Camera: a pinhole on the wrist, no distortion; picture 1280 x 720 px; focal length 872.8 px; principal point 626.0 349.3 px. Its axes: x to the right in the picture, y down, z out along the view. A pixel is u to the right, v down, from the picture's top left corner.
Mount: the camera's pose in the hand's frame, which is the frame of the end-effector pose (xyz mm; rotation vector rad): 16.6 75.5 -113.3 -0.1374 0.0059 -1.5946
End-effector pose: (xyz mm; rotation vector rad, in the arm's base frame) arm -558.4 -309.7 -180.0 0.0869 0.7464 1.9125
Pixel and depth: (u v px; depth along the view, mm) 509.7 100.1 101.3
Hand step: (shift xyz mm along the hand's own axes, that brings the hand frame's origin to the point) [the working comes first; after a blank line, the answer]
In the camera's frame: -13.5 -28.9 101.3

-2.6 98.1 -11.3
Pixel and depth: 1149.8 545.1 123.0
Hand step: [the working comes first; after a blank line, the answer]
In the camera's frame: 73.8 27.6 123.0

53.7 11.2 12.5
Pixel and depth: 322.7 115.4 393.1
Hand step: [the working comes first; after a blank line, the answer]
In the camera's frame: -136.6 -105.3 393.1

-49.2 247.0 274.7
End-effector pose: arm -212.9 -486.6 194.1 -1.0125 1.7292 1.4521
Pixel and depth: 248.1 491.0 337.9
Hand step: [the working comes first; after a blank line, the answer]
In the camera's frame: -146.3 54.9 337.9

105.5 247.3 204.8
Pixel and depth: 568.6 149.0 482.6
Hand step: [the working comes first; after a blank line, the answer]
In the camera's frame: -31.7 -110.8 482.6

-48.7 150.0 372.9
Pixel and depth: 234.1 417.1 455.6
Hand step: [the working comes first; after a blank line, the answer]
In the camera's frame: -204.6 35.4 455.6

98.2 315.6 318.4
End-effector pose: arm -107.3 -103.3 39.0 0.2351 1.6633 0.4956
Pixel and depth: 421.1 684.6 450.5
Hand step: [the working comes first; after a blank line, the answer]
In the camera's frame: -105.8 173.1 450.5

232.6 212.7 309.3
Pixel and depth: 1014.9 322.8 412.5
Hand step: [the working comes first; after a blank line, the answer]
In the camera's frame: 183.8 -12.5 412.5

37.9 -73.4 312.7
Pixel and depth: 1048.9 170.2 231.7
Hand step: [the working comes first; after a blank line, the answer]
In the camera's frame: 112.3 -47.5 231.7

-12.0 -15.9 130.4
